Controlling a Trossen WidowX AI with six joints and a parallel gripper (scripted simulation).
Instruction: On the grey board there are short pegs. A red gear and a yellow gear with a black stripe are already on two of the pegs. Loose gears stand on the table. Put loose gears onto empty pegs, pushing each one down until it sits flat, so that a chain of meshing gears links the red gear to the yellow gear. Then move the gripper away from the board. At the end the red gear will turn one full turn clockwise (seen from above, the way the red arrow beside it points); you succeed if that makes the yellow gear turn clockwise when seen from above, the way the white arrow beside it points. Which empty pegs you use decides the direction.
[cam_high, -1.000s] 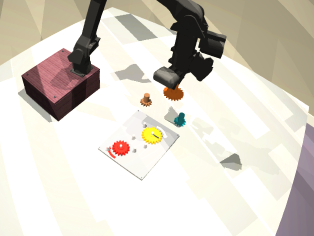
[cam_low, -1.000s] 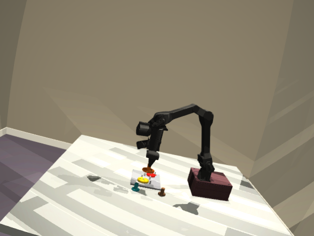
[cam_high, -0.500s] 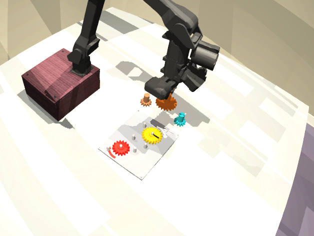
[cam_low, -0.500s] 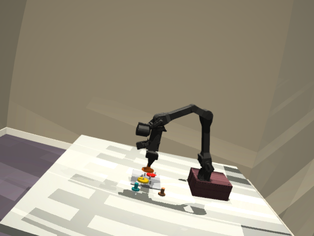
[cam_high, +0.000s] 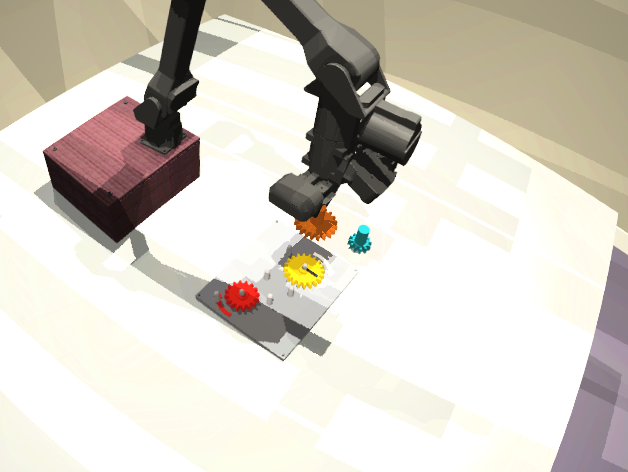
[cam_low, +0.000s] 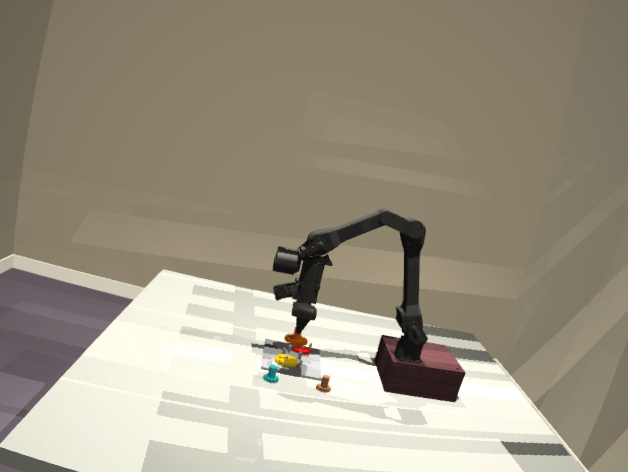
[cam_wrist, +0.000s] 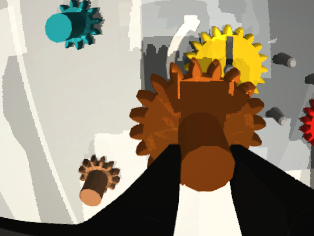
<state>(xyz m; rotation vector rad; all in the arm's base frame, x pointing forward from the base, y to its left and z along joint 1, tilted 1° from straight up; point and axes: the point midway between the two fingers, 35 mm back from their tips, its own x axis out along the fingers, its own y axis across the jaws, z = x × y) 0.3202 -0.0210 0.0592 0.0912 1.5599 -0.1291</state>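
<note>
Now: gripper tip 50 mm past the red gear, 130 mm to the left of it and 100 mm above it. From my gripper tip the other things lie so: yellow gear 10 mm ahead, 30 mm to the right, 100 mm below; then orange gear 10 mm below; then white arrow 30 mm ahead, 110 mm below.
</note>
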